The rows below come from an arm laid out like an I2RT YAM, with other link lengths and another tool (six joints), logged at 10 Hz.
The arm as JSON. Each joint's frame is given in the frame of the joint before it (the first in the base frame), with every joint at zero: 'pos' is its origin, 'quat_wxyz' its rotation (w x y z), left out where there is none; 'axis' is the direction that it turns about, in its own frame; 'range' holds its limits. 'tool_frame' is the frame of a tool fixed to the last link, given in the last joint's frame.
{
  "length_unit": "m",
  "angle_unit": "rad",
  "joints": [
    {
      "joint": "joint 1",
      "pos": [
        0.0,
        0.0,
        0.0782
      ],
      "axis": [
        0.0,
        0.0,
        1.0
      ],
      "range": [
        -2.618,
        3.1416
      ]
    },
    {
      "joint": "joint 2",
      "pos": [
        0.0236,
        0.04,
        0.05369
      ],
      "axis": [
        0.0,
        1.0,
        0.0
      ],
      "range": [
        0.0,
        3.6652
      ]
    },
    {
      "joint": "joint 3",
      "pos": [
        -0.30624,
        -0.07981,
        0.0
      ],
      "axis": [
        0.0,
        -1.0,
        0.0
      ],
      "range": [
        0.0,
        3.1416
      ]
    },
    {
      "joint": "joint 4",
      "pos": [
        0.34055,
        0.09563,
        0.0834
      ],
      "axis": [
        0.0,
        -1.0,
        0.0
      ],
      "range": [
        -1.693,
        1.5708
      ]
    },
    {
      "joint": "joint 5",
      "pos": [
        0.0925,
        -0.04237,
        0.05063
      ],
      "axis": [
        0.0,
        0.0,
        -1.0
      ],
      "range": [
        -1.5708,
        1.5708
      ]
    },
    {
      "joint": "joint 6",
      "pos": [
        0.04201,
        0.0,
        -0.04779
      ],
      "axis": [
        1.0,
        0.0,
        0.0
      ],
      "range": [
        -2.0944,
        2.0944
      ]
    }
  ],
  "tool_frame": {
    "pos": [
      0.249,
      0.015,
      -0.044
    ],
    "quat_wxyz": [
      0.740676,
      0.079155,
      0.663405,
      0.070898
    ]
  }
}
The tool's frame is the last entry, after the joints.
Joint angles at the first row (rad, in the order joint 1, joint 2, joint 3, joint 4, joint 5, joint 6):
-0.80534 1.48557 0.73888 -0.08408 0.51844 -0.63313
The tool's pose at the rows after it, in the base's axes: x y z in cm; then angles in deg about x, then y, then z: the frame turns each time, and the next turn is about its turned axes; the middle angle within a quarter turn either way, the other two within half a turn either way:
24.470 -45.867 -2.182 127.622 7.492 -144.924
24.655 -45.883 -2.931 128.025 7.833 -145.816
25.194 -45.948 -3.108 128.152 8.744 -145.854
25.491 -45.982 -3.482 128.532 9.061 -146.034
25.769 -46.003 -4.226 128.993 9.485 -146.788
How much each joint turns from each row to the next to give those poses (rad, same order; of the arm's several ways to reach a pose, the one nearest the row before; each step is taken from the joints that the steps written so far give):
0.00001 0.02874 0.01056 -0.00862 -0.00482 0.00822
0.00000 0.01789 -0.00466 0.02006 -0.00720 -0.01433
-0.00002 0.00560 -0.00004 0.01296 -0.01465 -0.00504
0.00000 0.01272 0.00457 0.00517 -0.00786 -0.00164
0.00001 0.01960 -0.00160 0.01854 -0.00921 -0.01173

